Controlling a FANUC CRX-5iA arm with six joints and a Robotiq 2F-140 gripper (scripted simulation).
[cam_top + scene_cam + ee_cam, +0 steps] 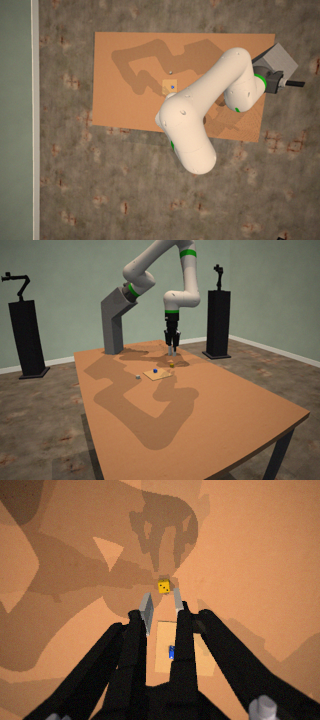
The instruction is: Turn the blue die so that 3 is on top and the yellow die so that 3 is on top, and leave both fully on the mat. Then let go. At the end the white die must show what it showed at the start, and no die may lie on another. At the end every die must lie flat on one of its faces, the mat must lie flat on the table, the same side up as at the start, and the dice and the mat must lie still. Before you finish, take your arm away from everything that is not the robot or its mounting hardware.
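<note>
Right now my hand is 100 mm above the yellow die. Round my hand: blue die 130 mm to the right, 100 mm below, 80 mm ahead; white die 250 mm to the right, 140 mm ahead, 100 mm below; tan mat 120 mm to the right, 110 mm below, 110 mm ahead.
</note>
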